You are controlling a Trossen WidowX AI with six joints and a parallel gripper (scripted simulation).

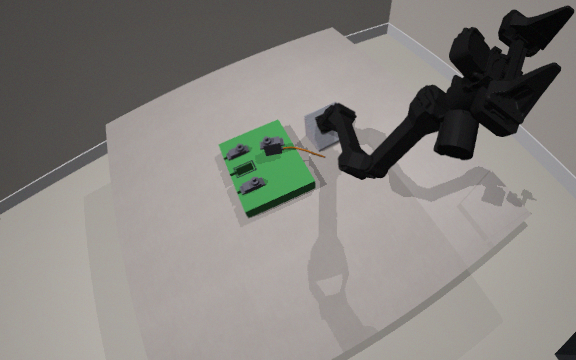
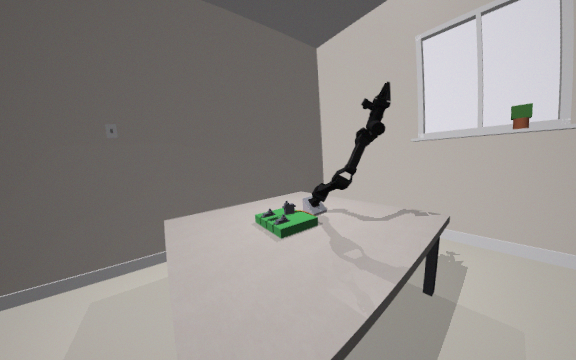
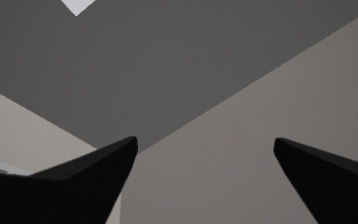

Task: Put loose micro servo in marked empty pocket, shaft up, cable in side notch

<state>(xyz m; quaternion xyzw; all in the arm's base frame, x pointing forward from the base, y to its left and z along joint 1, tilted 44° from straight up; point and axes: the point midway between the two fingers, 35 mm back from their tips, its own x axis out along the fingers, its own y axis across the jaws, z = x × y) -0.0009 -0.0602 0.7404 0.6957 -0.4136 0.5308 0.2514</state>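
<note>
Right now the green deck is 22 cm ahead of my gripper tip, 46 cm to the right of it and 65 cm below it.
</note>
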